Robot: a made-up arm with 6 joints. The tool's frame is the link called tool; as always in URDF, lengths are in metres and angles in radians.
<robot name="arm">
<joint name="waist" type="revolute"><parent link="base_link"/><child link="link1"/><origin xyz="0.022 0.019 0.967" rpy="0 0 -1.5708"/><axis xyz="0 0 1"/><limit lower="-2.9" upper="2"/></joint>
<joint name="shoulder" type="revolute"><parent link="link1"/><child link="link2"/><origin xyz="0.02 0.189 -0.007" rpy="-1.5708 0 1.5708"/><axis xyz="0 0 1"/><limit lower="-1.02" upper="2.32"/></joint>
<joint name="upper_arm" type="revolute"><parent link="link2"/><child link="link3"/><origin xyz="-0.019 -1.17 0.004" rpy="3.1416 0 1.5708"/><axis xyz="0 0 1"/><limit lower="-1.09" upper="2.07"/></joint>
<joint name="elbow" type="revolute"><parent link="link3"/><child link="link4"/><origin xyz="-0.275 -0.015 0.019" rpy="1.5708 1.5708 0"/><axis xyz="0 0 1"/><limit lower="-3.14" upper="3.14"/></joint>
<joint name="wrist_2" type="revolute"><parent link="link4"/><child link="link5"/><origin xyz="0.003 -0.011 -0.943" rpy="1.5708 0 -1.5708"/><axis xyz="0 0 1"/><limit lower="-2.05" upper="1.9"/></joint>
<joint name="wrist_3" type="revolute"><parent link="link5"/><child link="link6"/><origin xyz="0.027 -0.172 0.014" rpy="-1.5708 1.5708 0"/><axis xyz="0 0 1"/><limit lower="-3.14" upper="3.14"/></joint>
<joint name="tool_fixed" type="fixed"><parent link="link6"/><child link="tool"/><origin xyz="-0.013 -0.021 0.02" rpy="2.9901 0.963 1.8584"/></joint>
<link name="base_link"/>
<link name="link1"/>
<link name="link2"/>
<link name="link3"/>
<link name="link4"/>
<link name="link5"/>
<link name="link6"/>
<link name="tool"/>
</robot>
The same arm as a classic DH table. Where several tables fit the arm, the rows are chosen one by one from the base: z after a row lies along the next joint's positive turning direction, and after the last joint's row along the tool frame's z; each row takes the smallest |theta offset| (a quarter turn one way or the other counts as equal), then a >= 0, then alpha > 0; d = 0 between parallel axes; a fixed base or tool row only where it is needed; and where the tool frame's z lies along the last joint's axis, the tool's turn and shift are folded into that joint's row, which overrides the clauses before.
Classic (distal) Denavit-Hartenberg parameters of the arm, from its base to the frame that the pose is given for. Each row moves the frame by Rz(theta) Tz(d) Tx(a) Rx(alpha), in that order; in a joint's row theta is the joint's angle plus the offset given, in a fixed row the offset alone. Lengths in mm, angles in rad.
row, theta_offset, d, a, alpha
base (fixed), 0.7124, 0, 29.1, 0
waist, -0.7124, 960, 189, -1.5708
shoulder, 1.5546, 0, -1170.2, 3.1416
upper_arm, -0.0162, 35, -275, 1.5708
elbow, 0, -928, -11, -1.5708
wrist_2, 0, 11, -27, 1.5708
wrist_3, -1.0993, -143.2, -21.1, 2.1707
tool (fixed), -1.4662, 15.5, 0, 0
Joint limits (rad, base to tool): -2.9..2 -1.02..2.32 -1.09..2.07 -3.14..3.14 -2.05..1.9 -3.14..3.14

